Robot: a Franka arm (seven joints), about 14 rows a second.
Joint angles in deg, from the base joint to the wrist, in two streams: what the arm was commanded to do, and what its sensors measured. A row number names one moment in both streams.
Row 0, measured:
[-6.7 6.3 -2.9 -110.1 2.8 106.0 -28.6]
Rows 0 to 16, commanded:
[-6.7 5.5 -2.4 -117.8 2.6 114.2 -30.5]
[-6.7 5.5 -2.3 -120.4 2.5 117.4 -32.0]
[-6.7 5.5 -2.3 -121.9 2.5 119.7 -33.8]
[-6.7 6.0 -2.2 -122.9 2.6 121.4 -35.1]
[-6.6 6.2 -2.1 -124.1 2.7 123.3 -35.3]
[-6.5 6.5 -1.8 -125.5 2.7 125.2 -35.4]
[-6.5 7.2 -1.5 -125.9 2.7 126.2 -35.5]
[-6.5 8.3 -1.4 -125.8 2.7 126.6 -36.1]
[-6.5 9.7 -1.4 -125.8 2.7 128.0 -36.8]
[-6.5 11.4 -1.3 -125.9 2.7 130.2 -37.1]
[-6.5 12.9 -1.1 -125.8 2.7 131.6 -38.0]
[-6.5 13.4 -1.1 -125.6 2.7 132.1 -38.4]
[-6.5 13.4 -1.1 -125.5 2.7 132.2 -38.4]
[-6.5 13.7 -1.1 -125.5 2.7 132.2 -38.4]
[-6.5 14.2 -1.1 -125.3 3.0 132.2 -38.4]
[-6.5 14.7 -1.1 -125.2 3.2 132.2 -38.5]
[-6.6 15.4 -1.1 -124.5 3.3 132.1 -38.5]
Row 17, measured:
[-6.5 14.5 -1.1 -125.5 2.8 131.7 -37.2]
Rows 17 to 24, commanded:
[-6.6 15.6 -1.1 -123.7 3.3 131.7 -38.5]
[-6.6 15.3 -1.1 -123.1 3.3 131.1 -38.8]
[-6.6 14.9 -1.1 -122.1 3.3 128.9 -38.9]
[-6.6 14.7 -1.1 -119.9 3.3 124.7 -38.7]
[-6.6 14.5 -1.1 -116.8 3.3 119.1 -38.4]
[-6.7 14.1 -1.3 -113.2 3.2 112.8 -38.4]
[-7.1 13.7 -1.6 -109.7 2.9 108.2 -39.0]
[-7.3 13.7 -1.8 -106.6 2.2 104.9 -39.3]
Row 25, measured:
[-6.6 14.2 -1.4 -113.3 2.7 112.5 -37.7]
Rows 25 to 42, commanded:
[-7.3 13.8 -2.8 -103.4 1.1 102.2 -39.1]
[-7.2 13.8 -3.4 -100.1 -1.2 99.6 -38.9]
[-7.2 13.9 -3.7 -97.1 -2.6 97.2 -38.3]
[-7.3 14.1 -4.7 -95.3 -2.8 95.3 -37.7]
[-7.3 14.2 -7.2 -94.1 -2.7 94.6 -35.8]
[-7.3 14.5 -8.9 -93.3 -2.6 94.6 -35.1]
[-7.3 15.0 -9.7 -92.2 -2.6 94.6 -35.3]
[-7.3 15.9 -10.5 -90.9 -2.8 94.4 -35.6]
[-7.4 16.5 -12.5 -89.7 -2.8 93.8 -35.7]
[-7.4 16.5 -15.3 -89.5 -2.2 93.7 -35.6]
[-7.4 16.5 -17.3 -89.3 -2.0 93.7 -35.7]
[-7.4 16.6 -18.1 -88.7 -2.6 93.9 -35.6]
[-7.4 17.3 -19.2 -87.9 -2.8 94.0 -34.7]
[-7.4 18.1 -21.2 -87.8 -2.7 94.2 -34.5]
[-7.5 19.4 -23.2 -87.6 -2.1 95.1 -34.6]
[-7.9 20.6 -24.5 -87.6 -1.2 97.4 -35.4]
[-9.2 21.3 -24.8 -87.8 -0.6 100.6 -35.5]
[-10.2 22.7 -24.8 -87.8 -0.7 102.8 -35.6]
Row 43, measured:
[-8.4 18.9 -24.3 -90.3 -1.8 100.0 -35.7]
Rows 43 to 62, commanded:
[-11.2 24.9 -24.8 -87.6 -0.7 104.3 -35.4]
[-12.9 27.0 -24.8 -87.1 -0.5 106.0 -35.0]
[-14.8 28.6 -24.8 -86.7 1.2 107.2 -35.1]
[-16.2 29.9 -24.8 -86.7 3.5 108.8 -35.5]
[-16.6 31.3 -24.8 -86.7 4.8 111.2 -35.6]
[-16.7 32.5 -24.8 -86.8 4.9 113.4 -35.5]
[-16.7 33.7 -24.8 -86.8 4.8 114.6 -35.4]
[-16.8 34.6 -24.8 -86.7 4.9 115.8 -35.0]
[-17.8 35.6 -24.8 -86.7 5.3 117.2 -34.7]
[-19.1 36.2 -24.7 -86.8 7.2 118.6 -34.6]
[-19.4 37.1 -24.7 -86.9 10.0 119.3 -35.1]
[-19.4 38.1 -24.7 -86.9 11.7 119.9 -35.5]
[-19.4 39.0 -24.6 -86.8 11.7 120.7 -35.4]
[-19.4 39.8 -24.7 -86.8 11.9 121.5 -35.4]
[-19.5 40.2 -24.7 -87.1 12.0 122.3 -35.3]
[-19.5 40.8 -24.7 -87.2 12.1 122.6 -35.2]
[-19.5 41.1 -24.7 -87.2 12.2 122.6 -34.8]
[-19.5 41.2 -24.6 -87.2 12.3 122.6 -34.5]
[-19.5 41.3 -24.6 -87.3 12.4 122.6 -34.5]
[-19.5 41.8 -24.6 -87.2 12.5 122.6 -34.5]
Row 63, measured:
[-18.9 40.6 -24.8 -89.0 11.3 122.7 -34.7]
